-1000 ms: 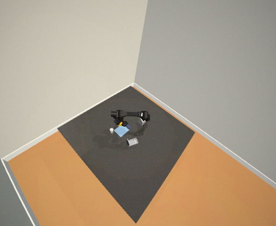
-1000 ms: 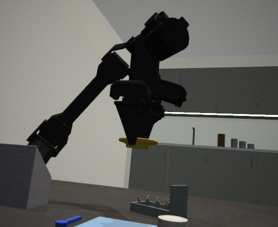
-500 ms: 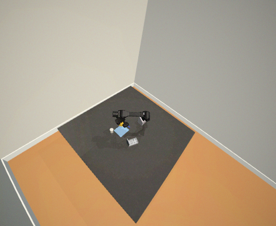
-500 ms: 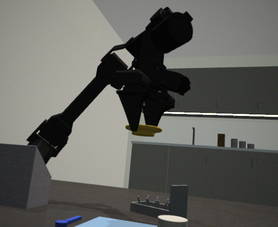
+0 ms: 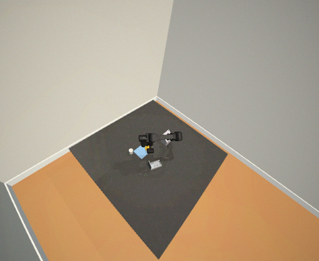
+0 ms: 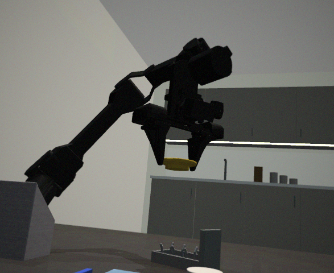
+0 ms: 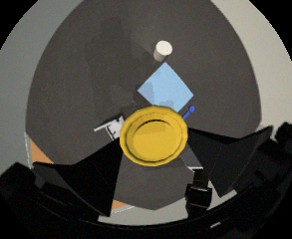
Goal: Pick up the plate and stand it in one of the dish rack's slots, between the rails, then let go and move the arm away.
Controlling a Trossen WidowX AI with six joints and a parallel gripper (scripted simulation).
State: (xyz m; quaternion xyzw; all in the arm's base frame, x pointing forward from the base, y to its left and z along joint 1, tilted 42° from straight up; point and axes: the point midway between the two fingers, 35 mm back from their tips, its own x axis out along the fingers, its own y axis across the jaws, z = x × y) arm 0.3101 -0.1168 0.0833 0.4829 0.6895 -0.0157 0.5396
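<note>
Now: gripper tip 170 mm above the grey dish rack, 120 mm to the right of it and 10 mm short of it. From my gripper tip the other things lie so: light blue placemat: 190 mm below, 90 mm to the right, 20 mm behind; then blue spoon: 190 mm below, 130 mm behind, 90 mm to the right; then yellow plate: 10 mm above.
</note>
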